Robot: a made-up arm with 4 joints. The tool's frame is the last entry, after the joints.
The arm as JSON. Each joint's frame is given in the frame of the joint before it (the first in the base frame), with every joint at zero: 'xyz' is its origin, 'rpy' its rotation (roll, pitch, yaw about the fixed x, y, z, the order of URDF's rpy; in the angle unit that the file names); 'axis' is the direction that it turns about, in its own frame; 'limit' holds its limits. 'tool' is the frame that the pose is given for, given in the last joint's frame.
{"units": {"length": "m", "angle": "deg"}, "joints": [
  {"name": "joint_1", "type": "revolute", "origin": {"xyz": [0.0, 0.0, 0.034], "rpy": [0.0, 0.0, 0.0]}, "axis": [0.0, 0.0, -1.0], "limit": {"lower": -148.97, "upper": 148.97}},
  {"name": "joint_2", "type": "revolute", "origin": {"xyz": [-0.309, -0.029, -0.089], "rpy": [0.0, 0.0, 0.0]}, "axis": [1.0, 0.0, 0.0], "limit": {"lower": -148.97, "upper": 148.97}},
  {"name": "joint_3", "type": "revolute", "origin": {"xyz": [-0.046, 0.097, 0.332], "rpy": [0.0, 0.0, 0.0]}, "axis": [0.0, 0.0, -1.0], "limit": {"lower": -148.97, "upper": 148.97}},
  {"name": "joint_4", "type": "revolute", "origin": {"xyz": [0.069, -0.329, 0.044], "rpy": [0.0, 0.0, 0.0]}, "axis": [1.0, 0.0, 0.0], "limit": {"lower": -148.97, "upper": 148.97}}
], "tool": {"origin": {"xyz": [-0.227, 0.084, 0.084], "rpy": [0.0, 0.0, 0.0]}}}
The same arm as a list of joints. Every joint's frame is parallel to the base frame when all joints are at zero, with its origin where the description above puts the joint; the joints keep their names.
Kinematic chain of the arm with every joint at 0, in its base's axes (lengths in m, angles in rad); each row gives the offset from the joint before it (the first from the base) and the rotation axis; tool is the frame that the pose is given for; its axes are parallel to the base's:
joint_1: xyz 0 0 0.034 axis -z
joint_2: xyz -0.309 -0.029 -0.089 axis +x
joint_3: xyz -0.046 0.097 0.332 axis -z
joint_4: xyz 0.069 -0.329 0.044 axis +x
tool: xyz -0.227 0.084 0.084
Joint limits (rad, base to tool): -2.6..2.6 -2.6..2.6 -2.6..2.6 -2.6..2.6

